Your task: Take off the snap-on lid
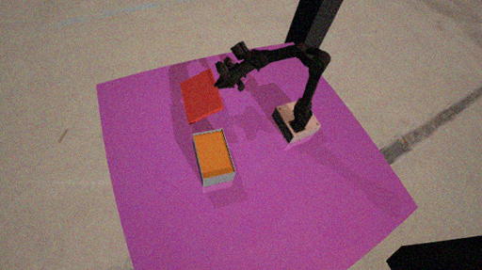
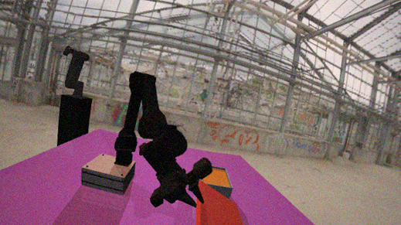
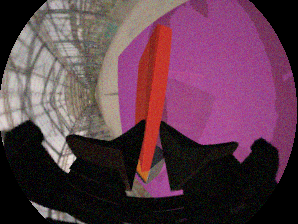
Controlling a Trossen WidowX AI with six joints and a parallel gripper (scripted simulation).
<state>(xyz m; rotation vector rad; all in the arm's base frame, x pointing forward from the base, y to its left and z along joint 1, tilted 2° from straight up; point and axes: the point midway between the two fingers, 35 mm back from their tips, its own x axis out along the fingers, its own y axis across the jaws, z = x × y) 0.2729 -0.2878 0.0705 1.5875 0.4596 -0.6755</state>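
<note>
Now: the lid 70 mm ahead of my gripper tip, 10 mm to the right of it and 30 mm below it. Round my gripper tip: storage box: 120 mm ahead, 280 mm to the left, 90 mm below.
</note>
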